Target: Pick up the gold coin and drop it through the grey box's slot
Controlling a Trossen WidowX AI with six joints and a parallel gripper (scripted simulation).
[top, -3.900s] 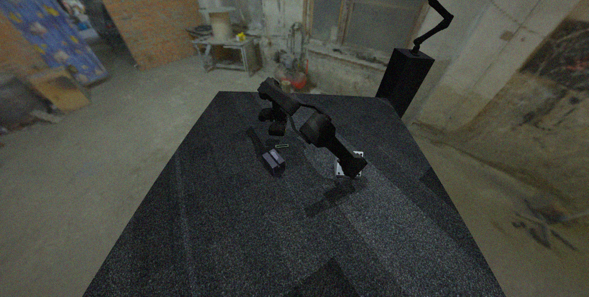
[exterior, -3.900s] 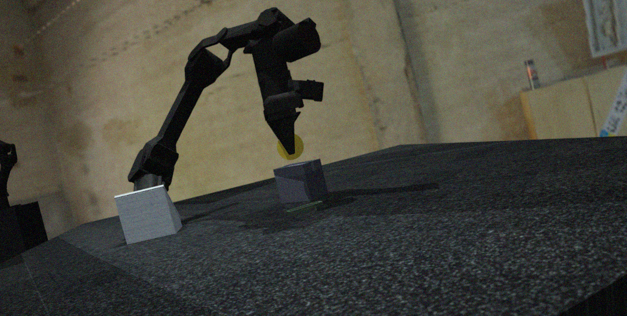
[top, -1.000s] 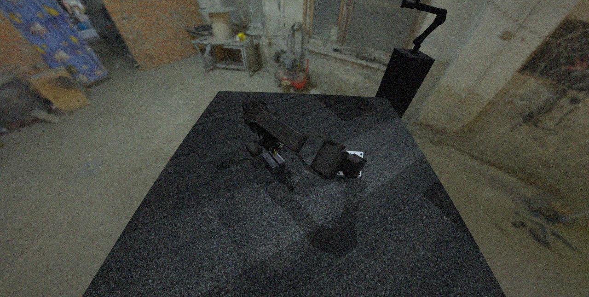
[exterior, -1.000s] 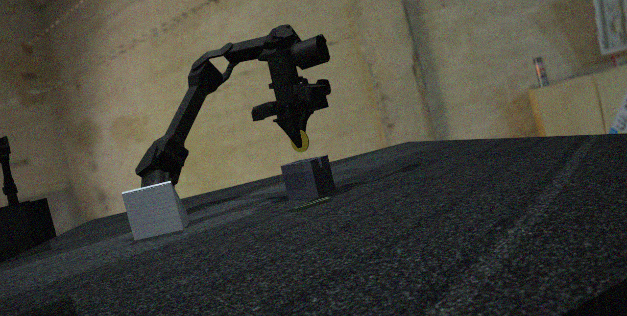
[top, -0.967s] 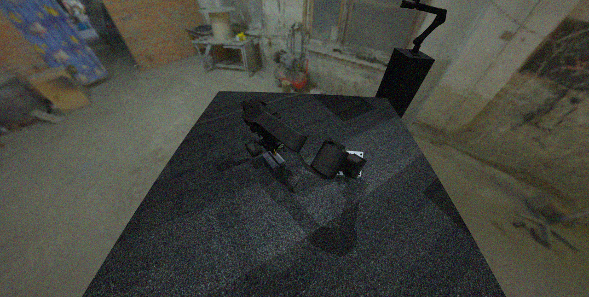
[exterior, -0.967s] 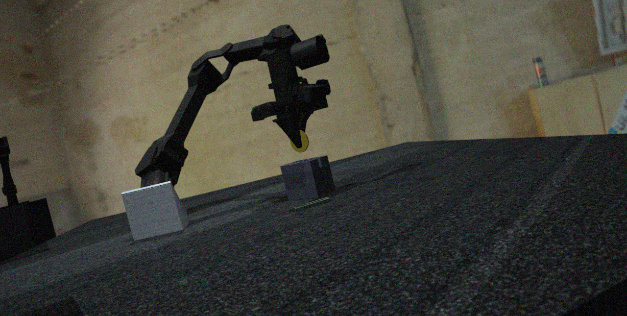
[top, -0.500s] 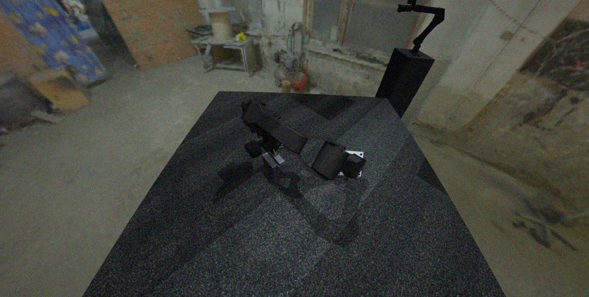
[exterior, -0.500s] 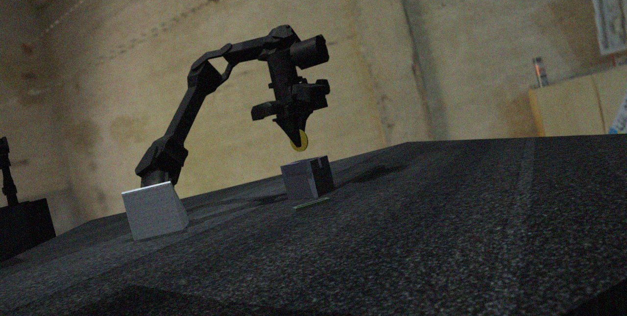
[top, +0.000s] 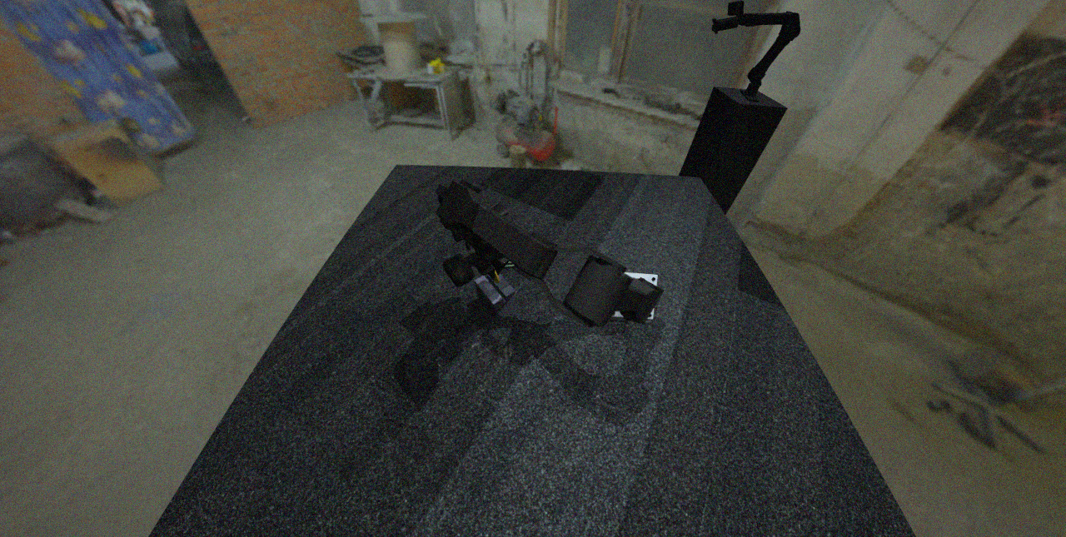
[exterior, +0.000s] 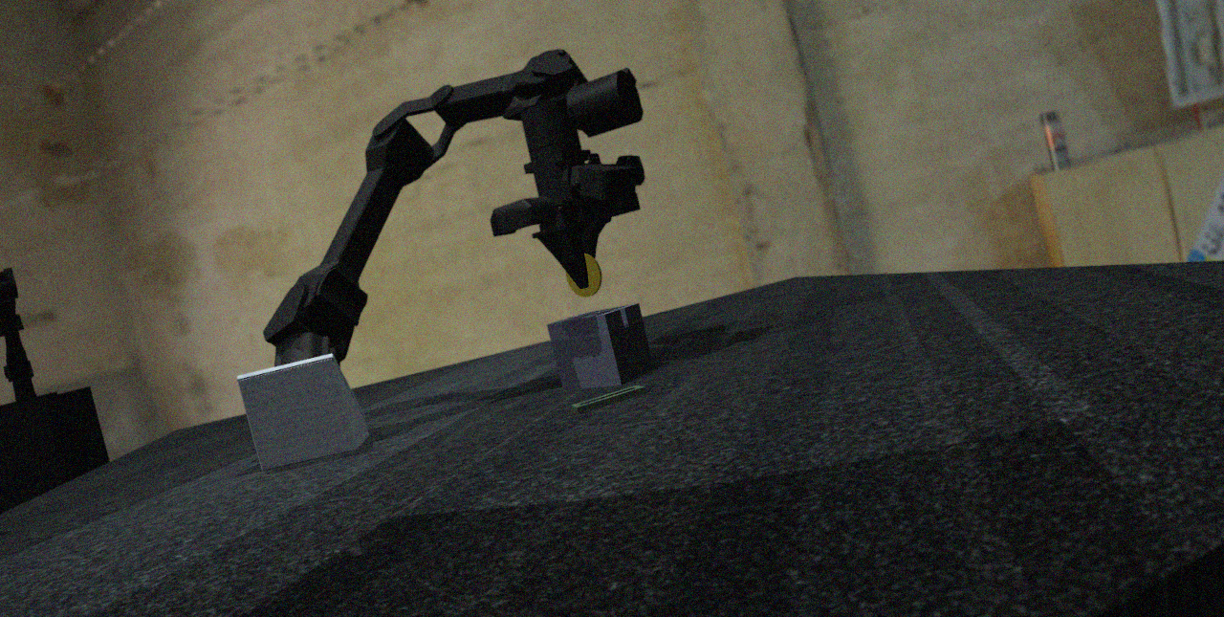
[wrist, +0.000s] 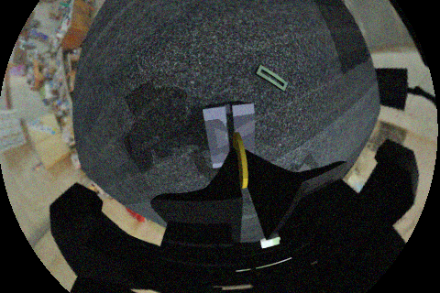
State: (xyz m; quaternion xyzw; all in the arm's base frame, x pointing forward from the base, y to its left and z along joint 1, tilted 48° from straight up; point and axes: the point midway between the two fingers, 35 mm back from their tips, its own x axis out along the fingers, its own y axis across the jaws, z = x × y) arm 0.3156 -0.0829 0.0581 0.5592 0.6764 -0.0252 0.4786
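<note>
My gripper tip is now 10 mm below the gold coin.
</note>
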